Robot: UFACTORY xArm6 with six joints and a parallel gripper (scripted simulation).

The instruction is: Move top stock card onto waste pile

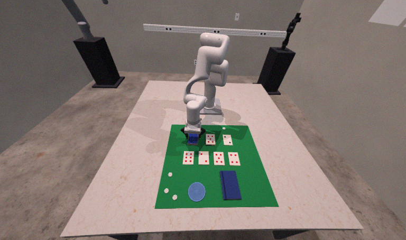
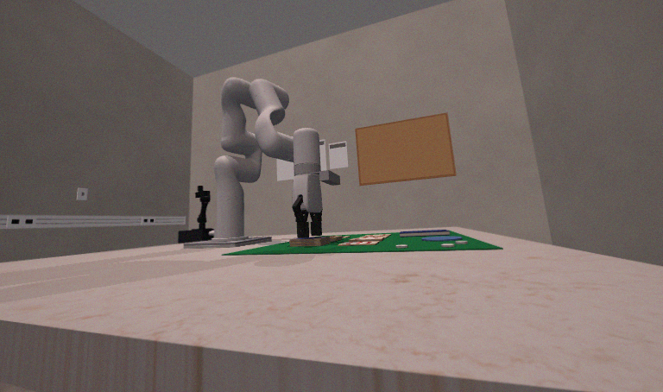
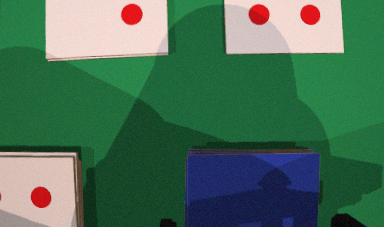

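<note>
Right now the green mat is 13 cm ahead of my hand, 13 cm to the left of it and 5 cm below it. The rest, counted from my hand: blue box 30 cm ahead, 19 cm to the left, 3 cm below.
</note>
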